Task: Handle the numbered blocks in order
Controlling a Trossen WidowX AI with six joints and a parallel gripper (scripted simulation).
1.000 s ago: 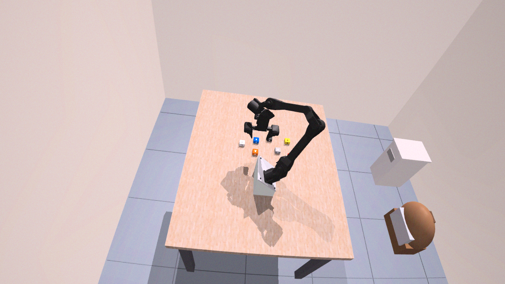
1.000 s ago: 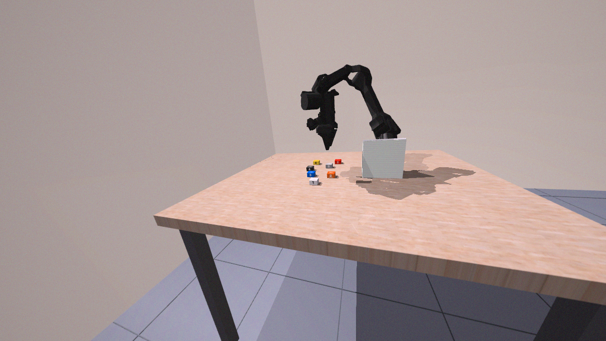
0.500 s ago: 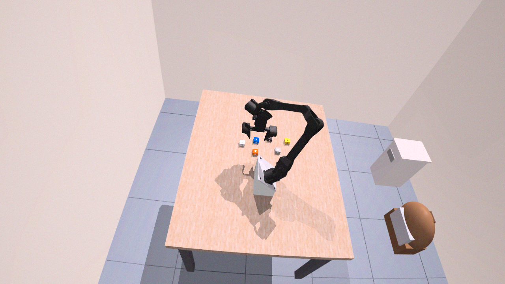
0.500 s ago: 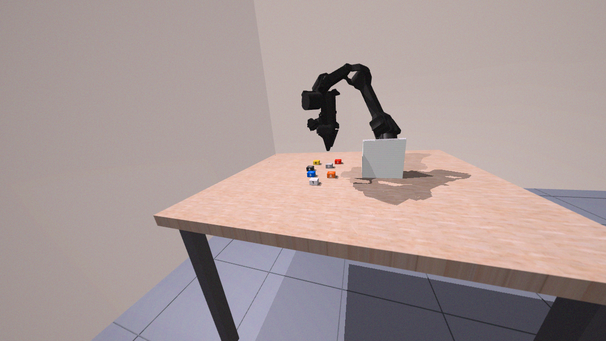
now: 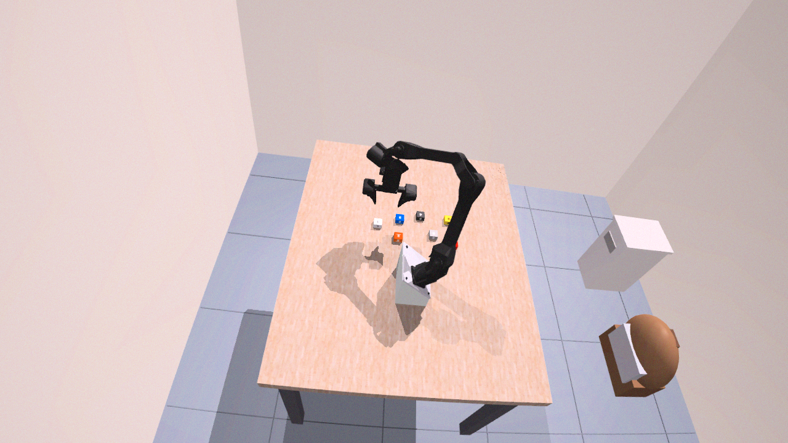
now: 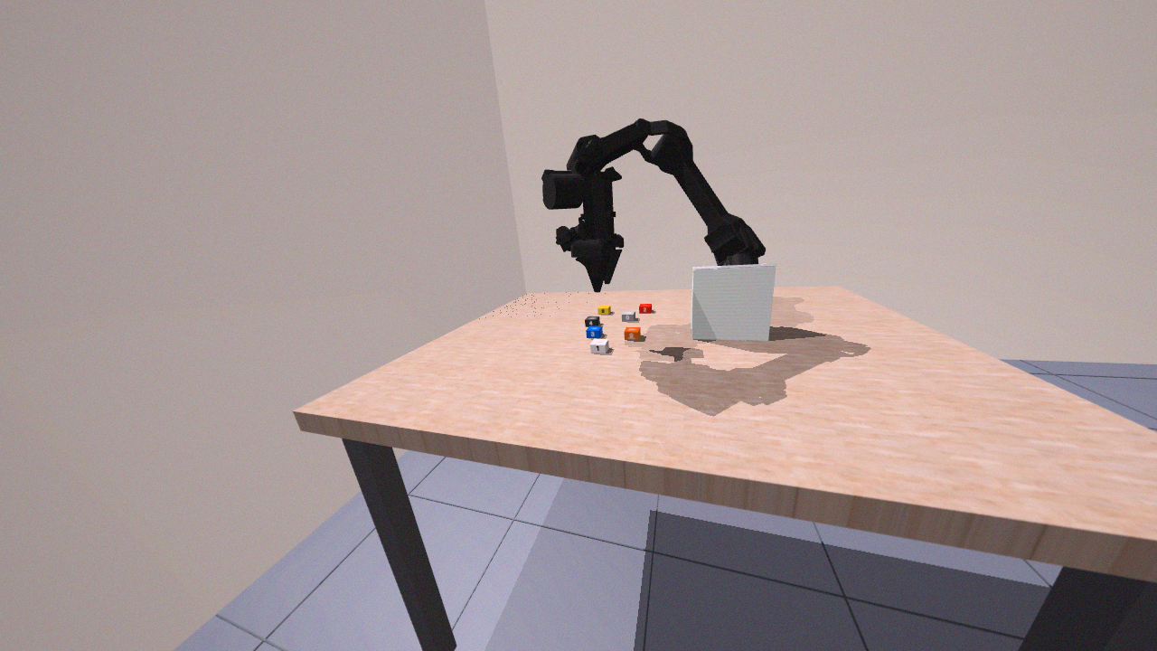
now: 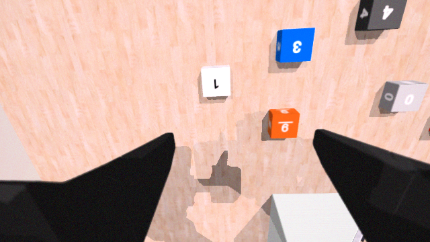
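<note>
Now: gripper tip 4 cm past the grey block 0, 19 cm to the left of it and 12 cm above it. Also, from my gripper tip: blue block 3: 4 cm ahead, 7 cm to the right, 12 cm below; orange block: 6 cm behind, 5 cm to the right, 12 cm below; white block 1: 1 cm ahead, 2 cm to the left, 12 cm below.
</note>
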